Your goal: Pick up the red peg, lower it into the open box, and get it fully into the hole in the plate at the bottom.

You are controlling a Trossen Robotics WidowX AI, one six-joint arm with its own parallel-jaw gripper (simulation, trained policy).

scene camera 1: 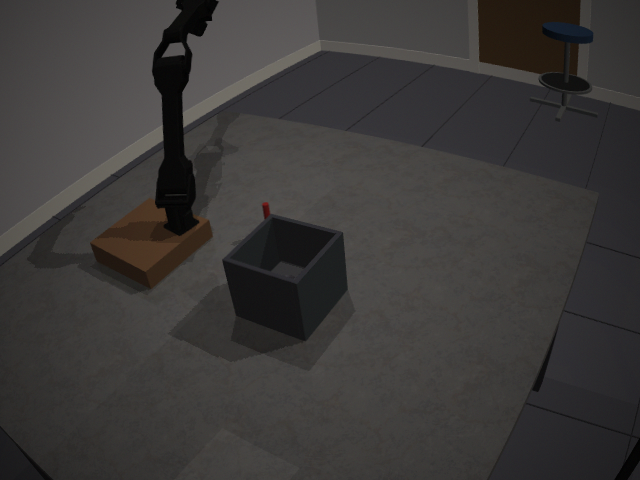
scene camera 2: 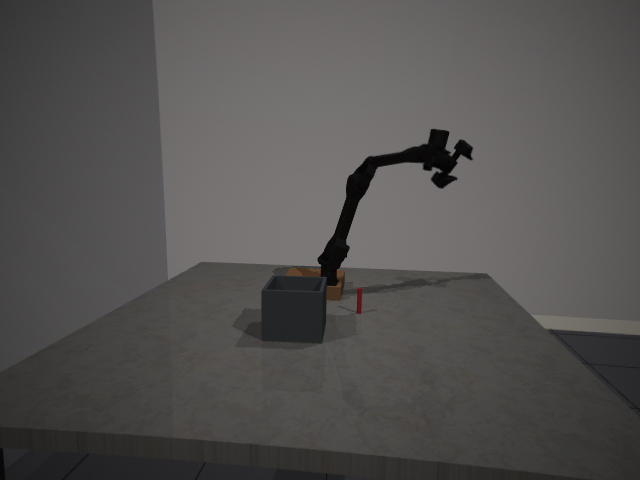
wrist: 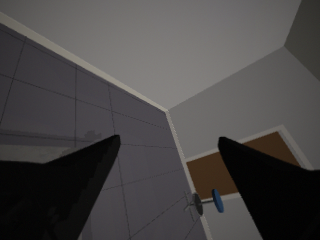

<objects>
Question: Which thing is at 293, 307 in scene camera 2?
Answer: A dark grey box.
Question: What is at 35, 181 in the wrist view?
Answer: The gripper.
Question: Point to a dark grey box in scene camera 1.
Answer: At 296, 307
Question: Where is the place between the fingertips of the gripper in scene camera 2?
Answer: At 464, 168
</objects>
